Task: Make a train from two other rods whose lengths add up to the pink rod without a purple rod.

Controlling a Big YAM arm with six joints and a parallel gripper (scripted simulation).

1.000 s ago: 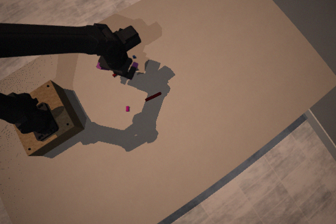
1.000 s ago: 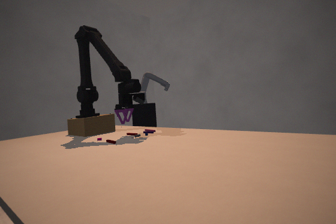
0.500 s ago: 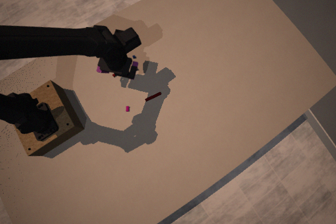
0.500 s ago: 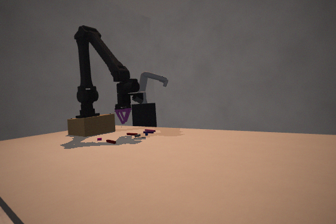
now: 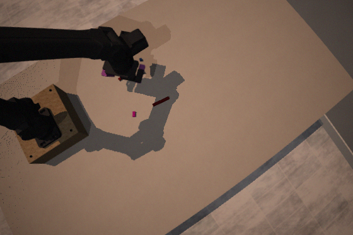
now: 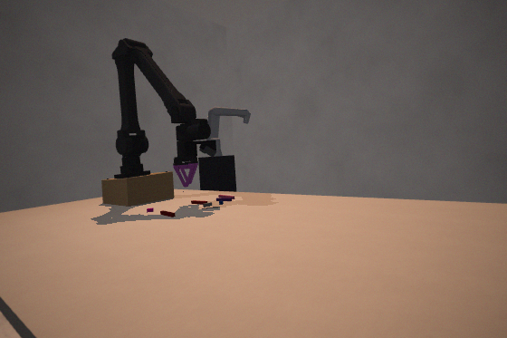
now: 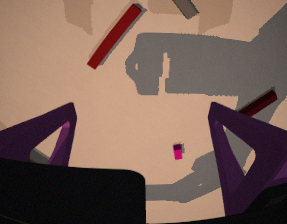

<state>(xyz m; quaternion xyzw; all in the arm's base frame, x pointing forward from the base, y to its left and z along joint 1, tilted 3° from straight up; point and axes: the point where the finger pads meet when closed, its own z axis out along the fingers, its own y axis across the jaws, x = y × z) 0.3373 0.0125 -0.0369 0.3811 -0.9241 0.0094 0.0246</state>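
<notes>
My hand is 50 mm past the magenta rod, 120 mm to the left of it and 70 mm above it. Also, from my hand: grey rod (70 mm ahead, 20 mm to the left, 70 mm below); then purple rod (50 mm ahead, 120 mm to the left, 70 mm below); then blue rod (90 mm ahead, 70 mm to the left, 70 mm below).
</notes>
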